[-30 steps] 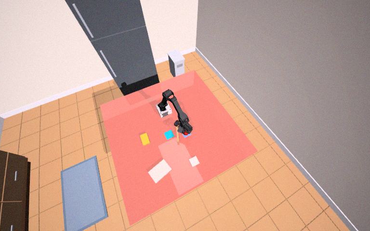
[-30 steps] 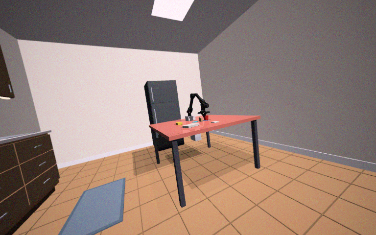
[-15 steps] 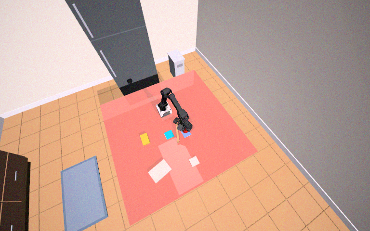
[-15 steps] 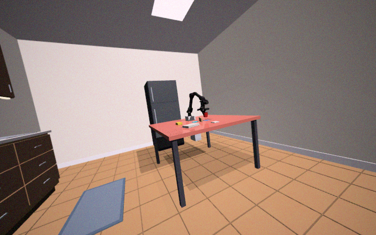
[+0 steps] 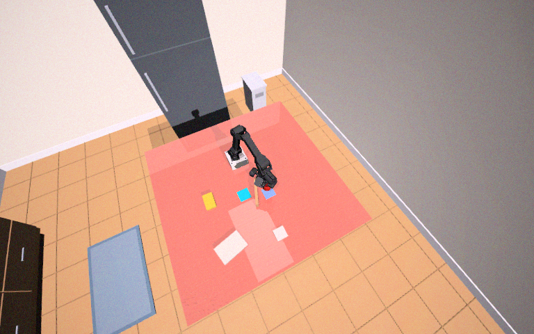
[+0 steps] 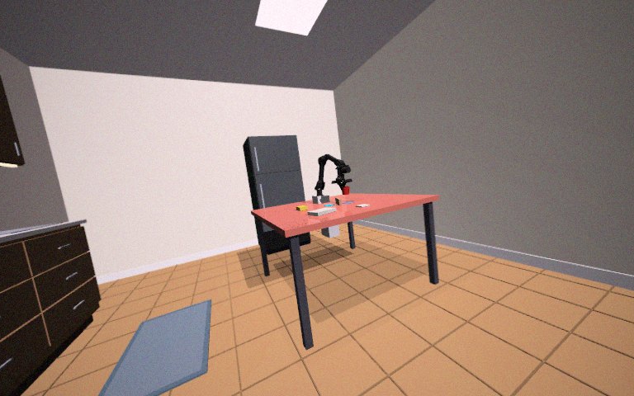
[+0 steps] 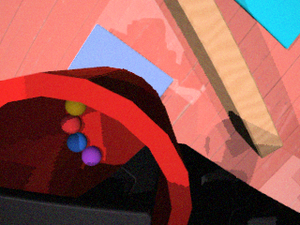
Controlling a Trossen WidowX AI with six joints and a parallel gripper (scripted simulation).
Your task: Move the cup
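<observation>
My gripper tip is now 2 cm to the right of the cup and 2 cm short of it. Round my gripper tip: cyan pad 15 cm to the right, 13 cm below, 1 cm behind; then blue pad 13 cm below, 3 cm to the left, 3 cm ahead; then tall tan block 10 cm below, 6 cm to the right, 1 cm ahead.
</observation>
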